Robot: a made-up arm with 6 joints.
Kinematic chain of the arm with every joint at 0, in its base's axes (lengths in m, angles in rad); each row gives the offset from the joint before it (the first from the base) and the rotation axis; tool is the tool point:
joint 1: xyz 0 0 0.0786 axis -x
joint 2: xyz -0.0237 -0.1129 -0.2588 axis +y
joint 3: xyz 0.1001 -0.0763 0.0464 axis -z
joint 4: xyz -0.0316 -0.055 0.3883 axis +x
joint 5: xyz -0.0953 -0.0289 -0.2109 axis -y
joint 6: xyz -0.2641 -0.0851 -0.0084 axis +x
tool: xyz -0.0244 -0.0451 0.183
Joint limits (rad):
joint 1: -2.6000..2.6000
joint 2: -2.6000..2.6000
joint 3: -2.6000..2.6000
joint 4: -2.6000..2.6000
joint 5: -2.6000..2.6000
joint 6: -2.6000..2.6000
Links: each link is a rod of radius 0.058 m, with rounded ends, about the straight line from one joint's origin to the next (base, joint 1, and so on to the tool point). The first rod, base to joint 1, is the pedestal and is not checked.
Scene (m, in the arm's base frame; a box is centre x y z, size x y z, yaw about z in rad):
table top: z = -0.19
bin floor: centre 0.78 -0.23 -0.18 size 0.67 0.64 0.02 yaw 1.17
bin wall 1: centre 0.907 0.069 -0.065 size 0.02 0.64 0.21 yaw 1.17
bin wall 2: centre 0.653 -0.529 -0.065 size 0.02 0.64 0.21 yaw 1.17
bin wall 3: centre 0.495 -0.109 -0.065 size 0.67 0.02 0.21 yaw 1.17
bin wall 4: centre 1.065 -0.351 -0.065 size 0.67 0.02 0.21 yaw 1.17
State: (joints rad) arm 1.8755 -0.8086 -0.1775 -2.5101 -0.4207 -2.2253
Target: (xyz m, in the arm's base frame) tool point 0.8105 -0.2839 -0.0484
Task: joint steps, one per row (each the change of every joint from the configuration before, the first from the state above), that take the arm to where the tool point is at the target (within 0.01 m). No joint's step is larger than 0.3 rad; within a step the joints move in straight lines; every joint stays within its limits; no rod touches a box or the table.
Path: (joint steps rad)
1: -0.1658 0.2000 -0.2856 0.1203 0.1448 -0.0348
2: -0.1658 0.2000 -0.2856 0.1203 0.1449 -0.0349
3: -0.1658 0.1999 -0.2856 0.1203 0.1448 -0.0348
4: -0.1657 0.2000 -0.2857 0.1203 0.1448 -0.0348
5: -0.1658 0.2000 -0.2856 0.1202 0.1449 -0.0349
6: -0.1658 0.2000 -0.2856 0.1203 0.1448 -0.0348
7: -0.1658 0.1999 -0.2856 0.1203 0.1448 -0.0348

